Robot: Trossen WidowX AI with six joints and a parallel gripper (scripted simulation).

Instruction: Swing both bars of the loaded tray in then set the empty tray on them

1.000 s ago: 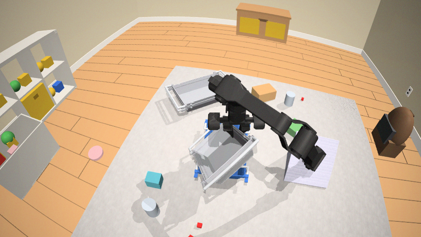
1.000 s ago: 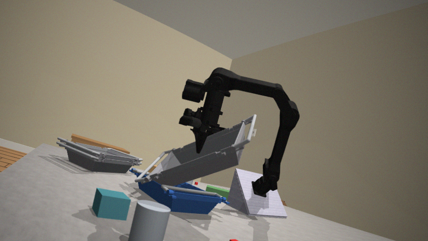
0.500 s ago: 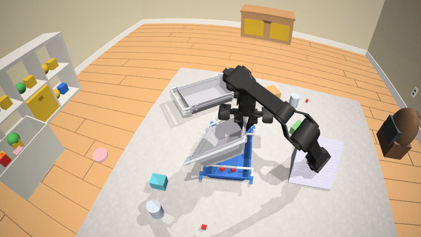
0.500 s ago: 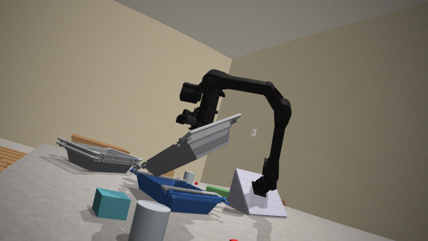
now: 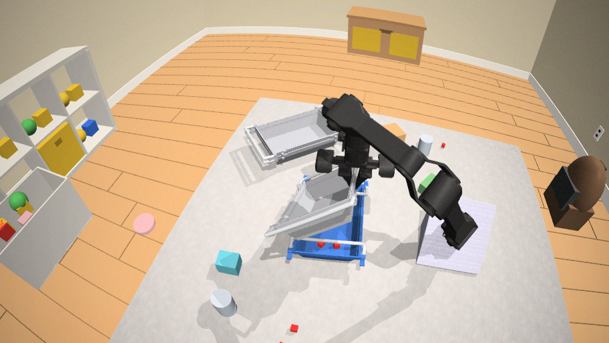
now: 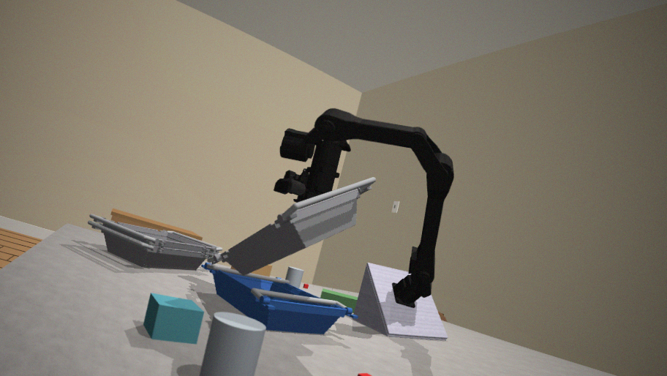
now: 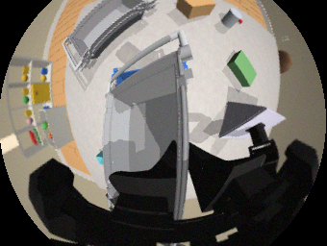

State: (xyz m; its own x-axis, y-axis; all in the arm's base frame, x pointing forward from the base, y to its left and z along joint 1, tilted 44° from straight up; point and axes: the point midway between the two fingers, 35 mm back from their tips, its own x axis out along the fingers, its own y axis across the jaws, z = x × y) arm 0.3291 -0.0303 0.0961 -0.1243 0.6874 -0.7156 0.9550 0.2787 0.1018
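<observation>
My gripper tip is now 7 cm short of the grey plastic tray, 5 cm to the right of it and 1 cm below it. Also, from my gripper tip: orange box (45 cm to the right, 15 cm below, 1 cm behind); teal cube (26 cm to the left, 25 cm ahead, 16 cm below).
</observation>
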